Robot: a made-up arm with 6 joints.
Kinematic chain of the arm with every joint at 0, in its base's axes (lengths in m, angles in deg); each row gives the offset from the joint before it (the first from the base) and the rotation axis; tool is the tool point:
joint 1: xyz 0 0 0.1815 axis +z
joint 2: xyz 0 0.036 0 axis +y
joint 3: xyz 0 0 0.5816 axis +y
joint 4: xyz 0 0 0.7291 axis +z
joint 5: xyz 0 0 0 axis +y
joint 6: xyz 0 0 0.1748 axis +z
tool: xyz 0 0 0
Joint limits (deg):
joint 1: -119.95..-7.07
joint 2: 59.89..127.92
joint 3: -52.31..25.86
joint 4: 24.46..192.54
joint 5: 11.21..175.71
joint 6: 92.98..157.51
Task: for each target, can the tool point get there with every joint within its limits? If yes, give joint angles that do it. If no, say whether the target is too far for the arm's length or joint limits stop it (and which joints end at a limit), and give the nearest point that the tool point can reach.
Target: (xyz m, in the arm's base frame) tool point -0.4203 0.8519 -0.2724
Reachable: no: joint limits stop it (at a limit: joint 1, joint 2, joint 3) | nearest point 0.6489 0.0388 -0.7694 | short by 1.432 m
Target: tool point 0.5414 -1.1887 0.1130
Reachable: yes | joints -70.22 101.63 -2.91 155.91 94.22 152.36
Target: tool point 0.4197 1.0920 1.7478
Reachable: no: too far | nearest point 0.5745 0.1175 1.2719 | short by 1.096 m
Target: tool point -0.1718 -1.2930 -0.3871
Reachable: yes | joints -103.48 117.97 -14.28 43.95 54.12 98.08
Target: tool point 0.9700 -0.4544 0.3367
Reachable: yes | joints -29.43 102.09 -46.41 40.35 156.64 145.18
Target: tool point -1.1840 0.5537 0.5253
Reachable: no: joint limits stop it (at a limit: joint 1, joint 2, joint 3, joint 4) | nearest point -0.2245 -0.4100 1.0843 | short by 1.470 m
